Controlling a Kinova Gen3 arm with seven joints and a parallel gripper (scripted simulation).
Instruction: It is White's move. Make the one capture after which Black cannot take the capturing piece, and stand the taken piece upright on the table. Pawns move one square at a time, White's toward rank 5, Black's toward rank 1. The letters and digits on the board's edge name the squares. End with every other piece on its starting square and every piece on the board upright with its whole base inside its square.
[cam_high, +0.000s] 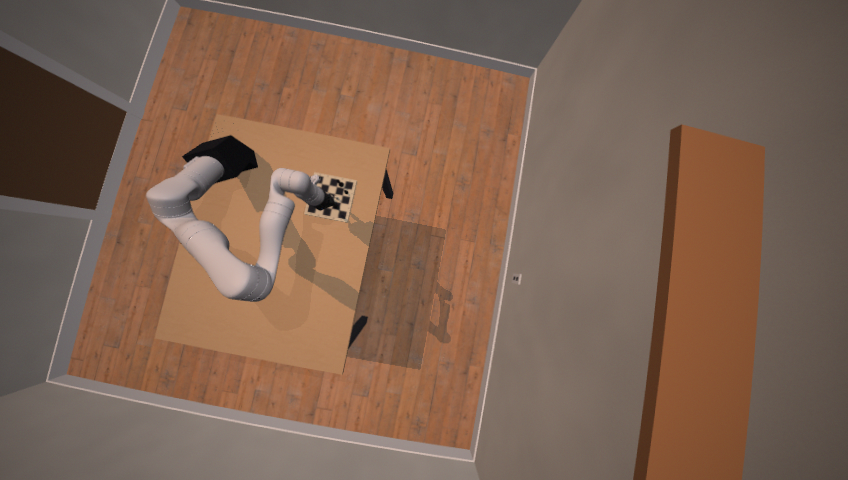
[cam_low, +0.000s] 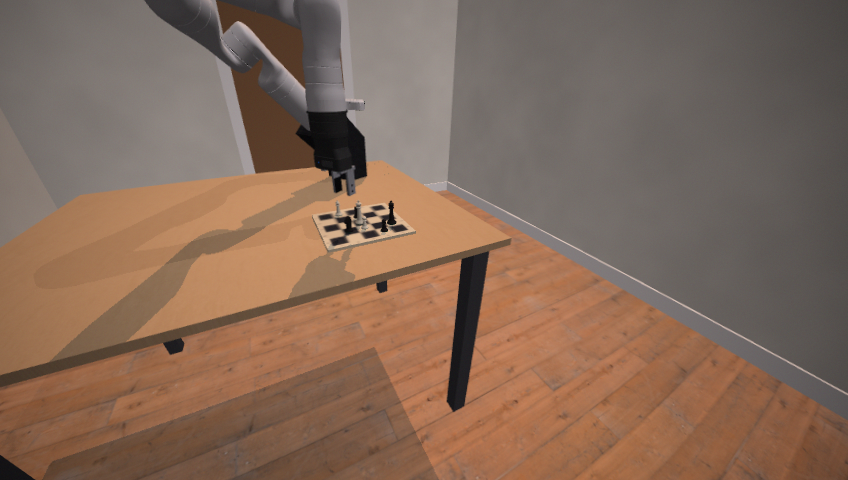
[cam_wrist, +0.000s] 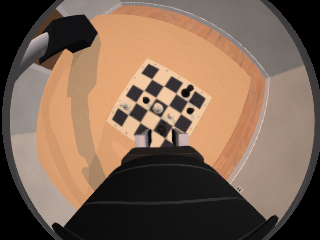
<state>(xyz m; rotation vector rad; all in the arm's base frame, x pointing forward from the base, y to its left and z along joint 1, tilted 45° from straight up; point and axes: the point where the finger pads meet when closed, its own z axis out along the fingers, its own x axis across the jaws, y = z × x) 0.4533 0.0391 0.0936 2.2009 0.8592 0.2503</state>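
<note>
Now: hand 10 cm above the black piece. Round my hand: chessboard: 12 cm below, 4 cm to the left, 4 cm behind; tall white piece: 9 cm below, 4 cm to the left, 4 cm behind.
</note>
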